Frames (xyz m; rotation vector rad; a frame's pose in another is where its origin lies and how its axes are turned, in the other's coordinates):
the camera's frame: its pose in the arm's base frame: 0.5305 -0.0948 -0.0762 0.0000 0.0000 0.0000
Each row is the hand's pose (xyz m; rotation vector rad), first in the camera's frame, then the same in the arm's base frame.
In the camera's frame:
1: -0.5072 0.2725 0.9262 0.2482 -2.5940 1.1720
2: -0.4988 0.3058 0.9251 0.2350 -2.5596 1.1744
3: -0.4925 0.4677 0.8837 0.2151 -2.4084 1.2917
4: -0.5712 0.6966 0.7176 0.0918 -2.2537 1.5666
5: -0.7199 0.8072 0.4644 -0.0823 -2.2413 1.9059
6: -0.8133 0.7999 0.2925 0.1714 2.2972 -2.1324
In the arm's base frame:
1: 0.0233 0.1777 0.8500 0.2482 -2.5940 1.1720
2: 0.0317 0.2110 0.8489 0.2350 -2.5596 1.1744
3: 0.0380 0.3729 0.8075 0.2151 -2.4084 1.2917
4: -0.0407 0.6018 0.6414 0.0918 -2.2537 1.5666
5: -0.1894 0.7124 0.3882 -0.0823 -2.2413 1.9059
6: -0.2828 0.7051 0.2163 0.1714 2.2972 -2.1324

